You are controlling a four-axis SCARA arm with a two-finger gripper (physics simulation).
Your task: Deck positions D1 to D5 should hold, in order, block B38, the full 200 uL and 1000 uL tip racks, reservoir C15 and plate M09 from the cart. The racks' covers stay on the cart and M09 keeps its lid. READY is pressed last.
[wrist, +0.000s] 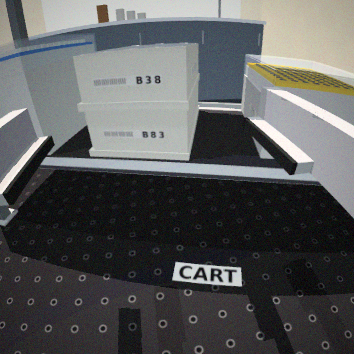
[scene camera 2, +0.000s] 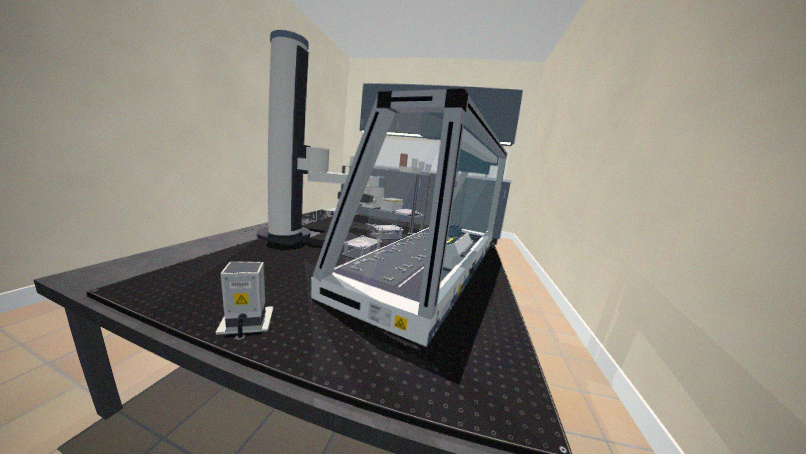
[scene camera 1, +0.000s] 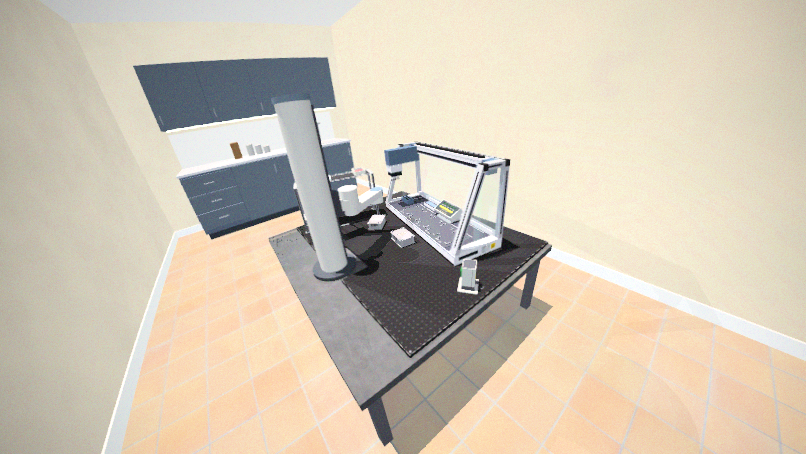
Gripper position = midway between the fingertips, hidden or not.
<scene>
In view: my gripper (wrist: 146, 111), a CART label (wrist: 200, 273) and a cart shelf (wrist: 201, 168).
</scene>
